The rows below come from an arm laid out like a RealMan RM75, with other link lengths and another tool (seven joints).
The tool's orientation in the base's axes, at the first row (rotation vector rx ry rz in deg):
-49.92, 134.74, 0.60
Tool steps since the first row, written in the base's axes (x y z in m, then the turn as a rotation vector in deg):
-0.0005, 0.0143, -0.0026, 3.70, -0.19, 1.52
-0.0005, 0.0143, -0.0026, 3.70, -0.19, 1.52
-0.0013, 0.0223, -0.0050, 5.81, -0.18, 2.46
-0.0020, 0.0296, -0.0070, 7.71, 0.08, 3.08
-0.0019, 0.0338, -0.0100, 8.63, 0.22, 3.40
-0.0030, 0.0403, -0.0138, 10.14, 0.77, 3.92
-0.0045, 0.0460, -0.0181, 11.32, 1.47, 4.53
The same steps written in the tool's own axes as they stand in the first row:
-0.0066, 0.0120, 0.0049, -2.91, -2.64, 0.78
-0.0066, 0.0120, 0.0049, -2.91, -2.64, 0.78
-0.0095, 0.0192, 0.0081, -4.68, -4.06, 1.19
-0.0123, 0.0257, 0.0108, -6.30, -5.10, 1.80
-0.0131, 0.0295, 0.0142, -7.10, -5.60, 2.08
-0.0141, 0.0360, 0.0180, -8.60, -6.17, 2.61
-0.0142, 0.0422, 0.0219, -10.04, -6.44, 2.92

